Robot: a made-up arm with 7 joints. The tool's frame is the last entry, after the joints.
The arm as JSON. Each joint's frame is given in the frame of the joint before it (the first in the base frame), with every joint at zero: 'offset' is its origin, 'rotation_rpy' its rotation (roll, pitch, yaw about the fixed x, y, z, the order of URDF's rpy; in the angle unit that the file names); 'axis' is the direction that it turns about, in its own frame. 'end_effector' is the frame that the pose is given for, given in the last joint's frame.
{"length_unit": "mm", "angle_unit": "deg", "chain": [
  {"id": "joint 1", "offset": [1.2, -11.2, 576.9], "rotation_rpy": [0.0, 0.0, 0.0], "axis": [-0.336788, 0.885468, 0.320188]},
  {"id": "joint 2", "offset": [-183.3, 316.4, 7.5], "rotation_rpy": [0.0, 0.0, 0.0], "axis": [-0.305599, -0.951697, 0.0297]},
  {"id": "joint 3", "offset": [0.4, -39.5, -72.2], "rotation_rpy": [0.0, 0.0, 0.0], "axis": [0.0, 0.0, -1.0]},
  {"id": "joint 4", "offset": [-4.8, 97.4, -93.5], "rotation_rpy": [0.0, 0.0, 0.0], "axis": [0.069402, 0.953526, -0.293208]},
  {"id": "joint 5", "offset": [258.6, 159.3, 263.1], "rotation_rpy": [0.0, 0.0, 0.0], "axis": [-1.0, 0.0, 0.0]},
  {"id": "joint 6", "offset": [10.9, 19.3, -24.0], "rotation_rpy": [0.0, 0.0, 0.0], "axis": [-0.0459, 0.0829, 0.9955]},
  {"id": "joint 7", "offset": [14.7, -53.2, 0.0], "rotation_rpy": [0.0, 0.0, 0.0], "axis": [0.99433, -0.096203, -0.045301]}
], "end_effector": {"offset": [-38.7, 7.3, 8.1], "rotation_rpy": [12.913, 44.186, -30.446]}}
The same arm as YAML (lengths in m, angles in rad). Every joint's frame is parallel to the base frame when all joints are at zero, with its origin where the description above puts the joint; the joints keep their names.
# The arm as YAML. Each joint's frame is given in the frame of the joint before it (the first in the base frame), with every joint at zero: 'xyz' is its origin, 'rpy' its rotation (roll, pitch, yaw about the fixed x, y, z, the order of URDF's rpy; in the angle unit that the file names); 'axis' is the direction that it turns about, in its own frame. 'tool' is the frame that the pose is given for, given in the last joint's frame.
units:
  length: m
  angle: rad
joints:
  - name: joint 1
    type: revolute
    origin:
      xyz: [0.0012, -0.0112, 0.5769]
      rpy: [0.0, 0.0, 0.0]
    axis: [-0.336788, 0.885468, 0.320188]
  - name: joint 2
    type: revolute
    origin:
      xyz: [-0.1833, 0.3164, 0.0075]
      rpy: [0.0, 0.0, 0.0]
    axis: [-0.305599, -0.951697, 0.0297]
  - name: joint 3
    type: revolute
    origin:
      xyz: [0.0004, -0.0395, -0.0722]
      rpy: [0.0, 0.0, 0.0]
    axis: [0.0, 0.0, -1.0]
  - name: joint 4
    type: revolute
    origin:
      xyz: [-0.0048, 0.0974, -0.0935]
      rpy: [0.0, 0.0, 0.0]
    axis: [0.069402, 0.953526, -0.293208]
  - name: joint 5
    type: revolute
    origin:
      xyz: [0.2586, 0.1593, 0.2631]
      rpy: [0.0, 0.0, 0.0]
    axis: [-1.0, 0.0, 0.0]
  - name: joint 6
    type: revolute
    origin:
      xyz: [0.0109, 0.0193, -0.024]
      rpy: [0.0, 0.0, 0.0]
    axis: [-0.0459, 0.0829, 0.9955]
  - name: joint 7
    type: revolute
    origin:
      xyz: [0.0147, -0.0532, 0.0]
      rpy: [0.0, 0.0, 0.0]
    axis: [0.99433, -0.096203, -0.045301]
tool:
  origin:
    xyz: [-0.0387, 0.0073, 0.0081]
    rpy: [0.2254, 0.7712, -0.5314]

